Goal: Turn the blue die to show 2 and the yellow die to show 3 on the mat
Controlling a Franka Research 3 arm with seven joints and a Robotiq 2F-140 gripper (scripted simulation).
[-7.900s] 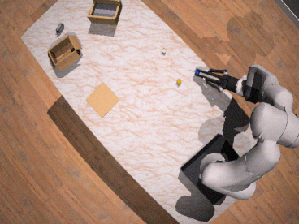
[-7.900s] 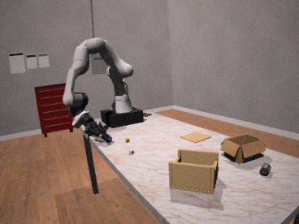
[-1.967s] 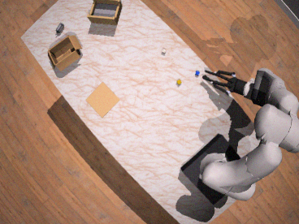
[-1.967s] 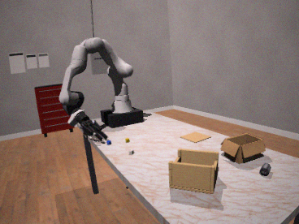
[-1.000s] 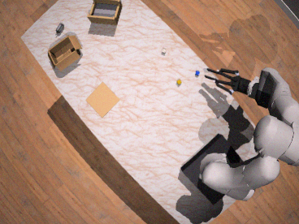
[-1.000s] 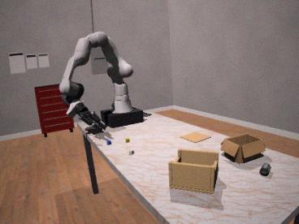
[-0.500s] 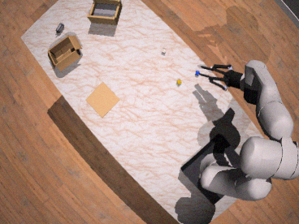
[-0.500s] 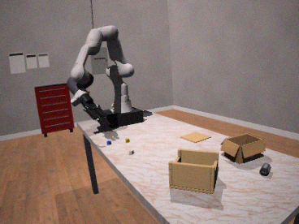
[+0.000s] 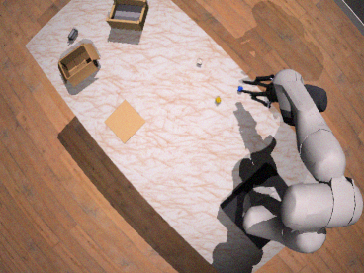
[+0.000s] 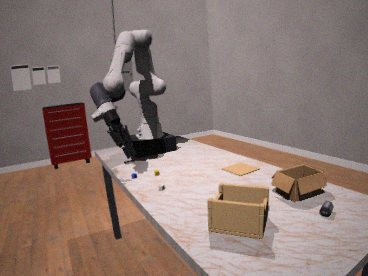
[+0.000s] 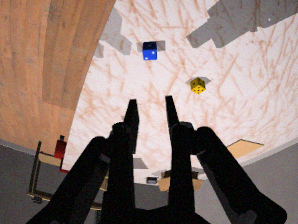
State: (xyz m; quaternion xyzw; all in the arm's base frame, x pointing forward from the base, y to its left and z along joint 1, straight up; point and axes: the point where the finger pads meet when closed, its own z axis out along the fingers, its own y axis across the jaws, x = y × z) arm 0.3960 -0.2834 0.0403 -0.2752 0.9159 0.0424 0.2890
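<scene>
Right now my hand is 2 cm short of the blue die and 13 cm above it. Also, from my hand: yellow die: 5 cm ahead, 11 cm to the left, 13 cm below; white die: 23 cm ahead, 6 cm to the left, 13 cm below; tan mat: 26 cm ahead, 48 cm to the left, 13 cm below.
</scene>
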